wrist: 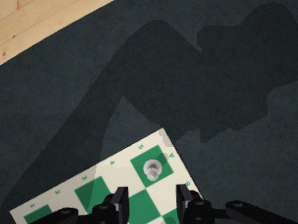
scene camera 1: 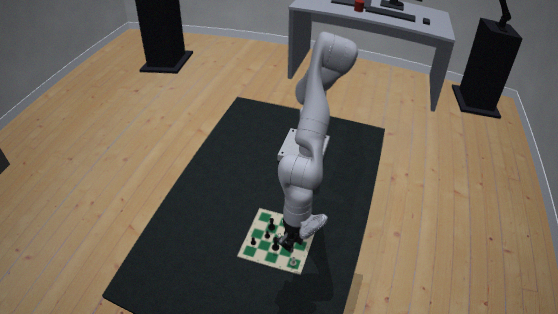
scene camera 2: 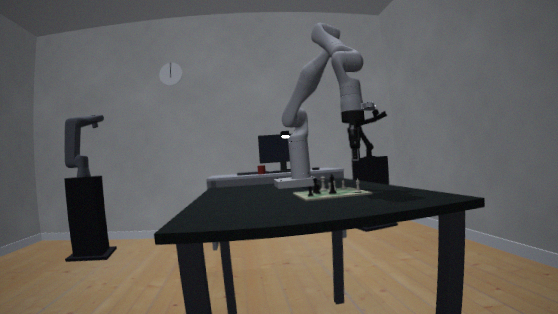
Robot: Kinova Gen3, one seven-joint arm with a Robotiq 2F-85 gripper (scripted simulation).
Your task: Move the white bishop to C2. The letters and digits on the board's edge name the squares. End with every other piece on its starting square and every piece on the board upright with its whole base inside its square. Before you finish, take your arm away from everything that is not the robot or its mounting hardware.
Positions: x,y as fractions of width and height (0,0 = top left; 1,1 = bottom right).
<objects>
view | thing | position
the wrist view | gripper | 0.51,0.89
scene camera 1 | green-and-cream chessboard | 0.47,0.80
</objects>
